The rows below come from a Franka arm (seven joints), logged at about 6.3 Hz.
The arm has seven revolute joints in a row. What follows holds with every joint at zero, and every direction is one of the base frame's. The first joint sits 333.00 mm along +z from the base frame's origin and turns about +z. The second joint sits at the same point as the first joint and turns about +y. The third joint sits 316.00 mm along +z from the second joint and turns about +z. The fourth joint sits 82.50 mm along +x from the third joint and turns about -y. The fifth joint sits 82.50 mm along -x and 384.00 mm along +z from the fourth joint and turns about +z. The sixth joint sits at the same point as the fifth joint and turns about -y. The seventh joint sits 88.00 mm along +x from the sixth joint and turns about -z. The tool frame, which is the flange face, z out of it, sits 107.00 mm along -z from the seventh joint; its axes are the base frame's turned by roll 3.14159, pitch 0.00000 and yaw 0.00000 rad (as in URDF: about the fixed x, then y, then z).
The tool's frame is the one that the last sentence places.
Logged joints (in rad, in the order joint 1, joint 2, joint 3, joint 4, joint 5, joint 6, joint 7), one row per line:
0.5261, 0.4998, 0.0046, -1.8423, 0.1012, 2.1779, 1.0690
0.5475, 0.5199, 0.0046, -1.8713, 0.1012, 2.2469, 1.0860
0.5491, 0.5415, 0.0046, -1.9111, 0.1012, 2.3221, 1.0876
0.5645, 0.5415, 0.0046, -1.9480, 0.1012, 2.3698, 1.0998
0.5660, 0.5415, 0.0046, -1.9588, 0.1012, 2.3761, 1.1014
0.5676, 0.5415, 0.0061, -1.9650, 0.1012, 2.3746, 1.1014
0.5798, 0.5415, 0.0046, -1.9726, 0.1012, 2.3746, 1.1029
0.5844, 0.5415, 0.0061, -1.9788, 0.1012, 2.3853, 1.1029
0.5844, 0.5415, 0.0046, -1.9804, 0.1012, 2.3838, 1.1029
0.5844, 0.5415, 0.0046, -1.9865, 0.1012, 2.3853, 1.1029
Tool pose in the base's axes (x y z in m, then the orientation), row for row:
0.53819, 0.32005, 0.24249, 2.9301, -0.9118, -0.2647
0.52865, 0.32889, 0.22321, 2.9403, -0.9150, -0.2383
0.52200, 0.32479, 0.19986, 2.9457, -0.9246, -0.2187
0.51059, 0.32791, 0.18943, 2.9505, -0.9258, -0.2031
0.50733, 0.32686, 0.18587, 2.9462, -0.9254, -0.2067
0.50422, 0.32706, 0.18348, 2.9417, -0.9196, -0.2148
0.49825, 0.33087, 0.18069, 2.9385, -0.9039, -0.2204
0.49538, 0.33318, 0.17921, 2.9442, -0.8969, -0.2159
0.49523, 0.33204, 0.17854, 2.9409, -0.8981, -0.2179
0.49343, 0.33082, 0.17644, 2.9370, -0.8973, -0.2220
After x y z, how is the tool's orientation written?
As a rotation vector, in radians.
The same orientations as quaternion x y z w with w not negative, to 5 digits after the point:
0.95085, -0.29589, -0.08590, 0.03075
0.95165, -0.29615, -0.07713, 0.02650
0.95146, -0.29865, -0.07064, 0.02323
0.95187, -0.29867, -0.06552, 0.02129
0.95166, -0.29891, -0.06677, 0.02328
0.95182, -0.29755, -0.06950, 0.02601
0.95294, -0.29313, -0.07147, 0.02966
0.95388, -0.29058, -0.06995, 0.02812
0.95359, -0.29121, -0.07065, 0.02945
0.95341, -0.29128, -0.07207, 0.03128

